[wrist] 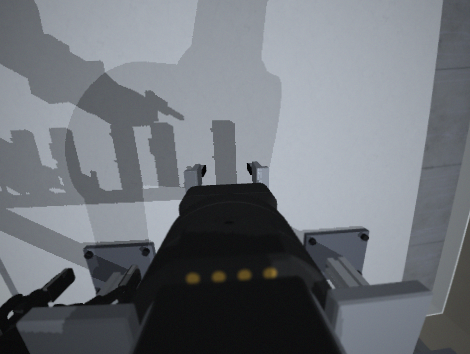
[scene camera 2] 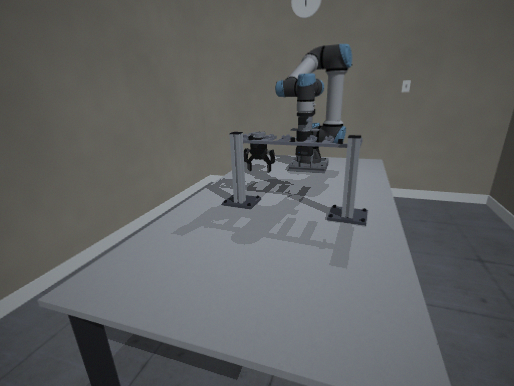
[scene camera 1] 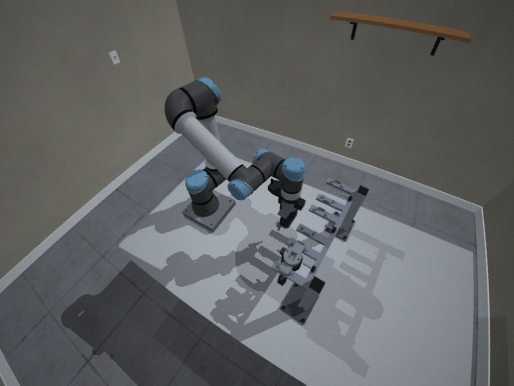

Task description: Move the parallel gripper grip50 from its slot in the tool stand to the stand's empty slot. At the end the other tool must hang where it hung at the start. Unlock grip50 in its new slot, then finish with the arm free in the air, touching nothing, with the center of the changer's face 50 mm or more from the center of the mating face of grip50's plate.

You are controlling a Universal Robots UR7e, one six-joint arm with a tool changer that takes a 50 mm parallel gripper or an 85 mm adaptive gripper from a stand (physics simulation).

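Pixels of known places: arm's base at its link origin: (scene camera 2: pixel 308 160) (scene camera 1: pixel 205 205).
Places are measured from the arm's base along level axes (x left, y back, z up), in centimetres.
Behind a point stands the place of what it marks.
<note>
The parallel gripper grip50 (scene camera 1: pixel 280 228) {x 4.0, y -45.5, z 12.0 cm} (scene camera 2: pixel 304 161) (wrist: pixel 226 170) is on the arm's changer, pointing down, with its fingers apart and nothing between them. In scene camera 1 it is off the arm-side prong ends of the tool stand (scene camera 1: pixel 326 252) {x -2.5, y -67.8, z 24.1 cm} (scene camera 2: pixel 351 175) {x 30.2, y -71.6, z 13.6 cm}, in front of the middle slot. In the wrist view a prong (wrist: pixel 382 317) {x 11.9, y -45.7, z 26.3 cm} shows on its right and another on its left. The other tool, the black adaptive gripper (scene camera 1: pixel 292 256) (scene camera 2: pixel 259 151) (wrist: pixel 59 286), hangs in the end slot on the wrist view's left. The middle and far slots hold no tool. The changer's lock is not visible.
The stand's foot plates (scene camera 1: pixel 300 306) {x -18.0, y -68.8, z -0.6 cm} (scene camera 2: pixel 242 201) {x -13.9, y -71.5, z -2.0 cm} (wrist: pixel 357 245) {x 34.9, y -65.8, z -2.9 cm} are on the white table (scene camera 2: pixel 280 300) {x 19.2, y -121.7, z -4.1 cm}. The arm's base plate (scene camera 1: pixel 214 223) {x -6.3, y -11.9, z 0.0 cm} is bolted down behind the stand in scene camera 2. A wooden shelf (scene camera 1: pixel 400 26) is on the wall.
</note>
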